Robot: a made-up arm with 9 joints. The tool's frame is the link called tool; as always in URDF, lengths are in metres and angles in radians. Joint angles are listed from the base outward.
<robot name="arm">
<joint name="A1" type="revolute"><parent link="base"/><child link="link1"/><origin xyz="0 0 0.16" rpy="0 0 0"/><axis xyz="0 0 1"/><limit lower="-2.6" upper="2.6"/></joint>
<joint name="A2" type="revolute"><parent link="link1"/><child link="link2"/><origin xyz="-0.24 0.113 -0.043" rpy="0 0 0"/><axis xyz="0 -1 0"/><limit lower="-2.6" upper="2.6"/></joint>
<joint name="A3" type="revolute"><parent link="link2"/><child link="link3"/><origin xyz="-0.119 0.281 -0.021" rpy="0 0 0"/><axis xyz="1 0 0"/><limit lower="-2.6" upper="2.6"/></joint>
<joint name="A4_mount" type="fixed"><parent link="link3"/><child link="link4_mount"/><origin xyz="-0.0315 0.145 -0.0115" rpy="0 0 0"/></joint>
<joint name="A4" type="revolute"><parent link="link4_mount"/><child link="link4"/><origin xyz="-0.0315 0.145 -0.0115" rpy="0 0 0"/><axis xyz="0 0 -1"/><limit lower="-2.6" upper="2.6"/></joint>
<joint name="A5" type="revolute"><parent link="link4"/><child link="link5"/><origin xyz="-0.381 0.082 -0.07" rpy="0 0 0"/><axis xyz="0 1 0"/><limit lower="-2.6" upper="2.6"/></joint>
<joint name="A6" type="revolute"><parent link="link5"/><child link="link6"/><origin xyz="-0.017 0.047 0.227" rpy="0 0 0"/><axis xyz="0 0 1"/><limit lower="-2.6" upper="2.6"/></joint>
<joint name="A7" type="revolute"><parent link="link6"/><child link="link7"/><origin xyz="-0.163 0.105 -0.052" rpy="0 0 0"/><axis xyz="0 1 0"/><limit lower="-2.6" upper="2.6"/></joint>
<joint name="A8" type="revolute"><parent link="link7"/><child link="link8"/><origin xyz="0.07 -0.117 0.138" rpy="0 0 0"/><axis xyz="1 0 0"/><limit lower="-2.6" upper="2.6"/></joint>
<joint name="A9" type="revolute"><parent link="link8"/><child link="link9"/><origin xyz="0.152 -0.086 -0.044" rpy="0 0 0"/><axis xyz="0 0 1"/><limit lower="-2.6" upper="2.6"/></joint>
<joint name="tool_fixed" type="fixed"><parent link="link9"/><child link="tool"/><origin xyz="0.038 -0.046 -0.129" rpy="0 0 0"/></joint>
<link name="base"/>
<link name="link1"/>
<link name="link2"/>
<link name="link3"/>
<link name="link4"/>
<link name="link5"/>
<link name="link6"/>
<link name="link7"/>
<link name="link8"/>
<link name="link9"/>
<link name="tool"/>
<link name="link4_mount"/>
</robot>
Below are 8 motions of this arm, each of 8 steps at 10 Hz.
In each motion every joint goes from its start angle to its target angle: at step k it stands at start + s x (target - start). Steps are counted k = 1, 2, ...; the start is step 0. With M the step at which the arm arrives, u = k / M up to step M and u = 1 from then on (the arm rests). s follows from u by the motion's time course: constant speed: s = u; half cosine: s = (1 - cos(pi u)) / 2; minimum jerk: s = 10 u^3 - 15 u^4 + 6 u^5.
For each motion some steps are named. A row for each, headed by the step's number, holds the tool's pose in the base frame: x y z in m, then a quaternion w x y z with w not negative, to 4 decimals.
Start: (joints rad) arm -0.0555 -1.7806 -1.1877 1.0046 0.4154 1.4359 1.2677 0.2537 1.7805
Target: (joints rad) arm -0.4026 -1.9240 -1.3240 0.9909 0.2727 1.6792 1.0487 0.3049 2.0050
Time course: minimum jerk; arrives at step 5
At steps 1, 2, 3, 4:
1: -0.7927 0.5510 0.6674 0.1491 -0.5411 -0.8276 -0.0084
2: -0.7287 0.5956 0.6751 0.1853 -0.5904 -0.7844 -0.0413
3: -0.6348 0.6498 0.6872 0.2376 -0.6554 -0.7118 -0.0856
4: -0.5655 0.6818 0.6971 0.2754 -0.6970 -0.6519 -0.1153

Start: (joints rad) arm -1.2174 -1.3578 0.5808 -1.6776 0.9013 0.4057 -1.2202 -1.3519 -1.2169
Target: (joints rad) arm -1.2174 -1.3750 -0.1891 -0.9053 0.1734 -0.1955 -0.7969 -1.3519 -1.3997
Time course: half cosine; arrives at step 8
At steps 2, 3, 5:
2: 0.2891 0.0012 0.2083 0.6574 0.2177 -0.0572 -0.7191
3: 0.2584 -0.0079 0.2733 0.6689 0.1210 -0.0119 -0.7333
5: 0.2520 -0.0105 0.4834 0.6742 -0.1402 0.0635 -0.7224

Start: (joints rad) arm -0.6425 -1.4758 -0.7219 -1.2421 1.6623 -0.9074 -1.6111 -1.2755 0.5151
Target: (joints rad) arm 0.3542 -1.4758 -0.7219 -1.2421 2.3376 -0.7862 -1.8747 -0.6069 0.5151
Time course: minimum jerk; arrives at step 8
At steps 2, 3, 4, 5, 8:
2: 0.0902 1.0177 0.5039 0.3122 -0.3142 -0.0392 0.8957
3: -0.1453 1.0157 0.4716 0.2152 -0.2402 -0.0295 0.9461
4: -0.4464 0.9254 0.4352 0.0743 -0.1531 0.0102 0.9854
5: -0.7076 0.7408 0.4071 0.0748 0.0847 -0.0762 -0.9907
8: -0.9270 0.4134 0.3864 0.2554 0.0362 -0.1829 -0.9487

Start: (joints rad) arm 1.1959 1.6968 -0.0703 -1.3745 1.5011 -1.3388 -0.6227 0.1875 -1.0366
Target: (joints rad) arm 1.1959 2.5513 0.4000 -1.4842 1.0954 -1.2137 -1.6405 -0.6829 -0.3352
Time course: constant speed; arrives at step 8
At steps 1, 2, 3, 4, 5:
1: -0.6297 -0.0105 -0.1685 0.4055 0.3314 -0.8195 -0.2328
2: -0.6505 -0.0224 -0.1949 0.3066 0.3462 -0.8561 -0.2308
3: -0.6573 -0.0324 -0.2380 0.1993 0.3573 -0.8788 -0.2457
4: -0.6453 -0.0352 -0.2939 0.0880 0.3655 -0.8846 -0.2758
5: -0.6110 -0.0258 -0.3563 0.0227 -0.3722 0.8715 0.3185

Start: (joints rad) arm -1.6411 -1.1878 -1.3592 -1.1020 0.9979 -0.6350 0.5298 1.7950 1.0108
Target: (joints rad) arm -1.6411 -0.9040 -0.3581 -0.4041 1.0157 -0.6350 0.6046 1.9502 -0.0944
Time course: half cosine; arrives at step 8
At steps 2, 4, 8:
2: 0.3467 0.6879 0.3943 0.4466 0.3628 0.5579 -0.5981
4: 0.5003 0.7745 0.3328 0.2237 0.2977 0.4284 -0.8233
8: 0.7781 0.7513 0.2690 0.2452 -0.2882 -0.2497 0.8913

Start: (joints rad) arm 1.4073 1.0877 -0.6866 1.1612 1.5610 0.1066 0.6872 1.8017 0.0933
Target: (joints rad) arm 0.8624 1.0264 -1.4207 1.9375 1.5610 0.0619 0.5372 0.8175 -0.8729
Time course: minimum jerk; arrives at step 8
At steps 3, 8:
3: -0.6260 0.5421 -0.1576 0.2714 0.7697 0.5547 -0.1618
8: -0.1092 0.5409 -0.1284 0.3669 0.8161 0.3812 -0.2326

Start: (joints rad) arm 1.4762 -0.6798 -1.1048 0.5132 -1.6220 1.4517 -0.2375 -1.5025 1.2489
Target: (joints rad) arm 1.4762 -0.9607 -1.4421 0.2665 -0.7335 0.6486 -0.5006 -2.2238 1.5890
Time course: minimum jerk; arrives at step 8
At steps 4, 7, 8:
4: -0.9024 -1.1881 0.3828 0.4226 0.5569 0.7147 -0.0190
7: -0.8756 -1.0576 0.5896 0.3412 0.7031 0.6239 -0.0038
8: -0.8754 -1.0533 0.5943 0.3388 0.7079 0.6198 -0.0006

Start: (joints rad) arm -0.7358 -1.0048 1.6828 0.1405 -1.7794 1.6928 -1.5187 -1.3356 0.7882
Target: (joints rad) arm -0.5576 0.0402 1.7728 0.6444 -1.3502 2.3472 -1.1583 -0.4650 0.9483
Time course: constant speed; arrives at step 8
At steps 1, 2, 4, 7, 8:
1: -0.3386 0.6577 1.1423 0.4576 -0.7471 -0.2717 -0.3983
2: -0.4206 0.6340 1.1326 0.4920 -0.7251 -0.3447 -0.3367
4: -0.5614 0.5932 1.0907 0.5202 -0.6732 -0.4897 -0.1909
7: -0.7300 0.5653 0.9817 0.4530 -0.5827 -0.6714 0.0673
8: -0.7807 0.5654 0.9328 0.4022 -0.5512 -0.7138 0.1578

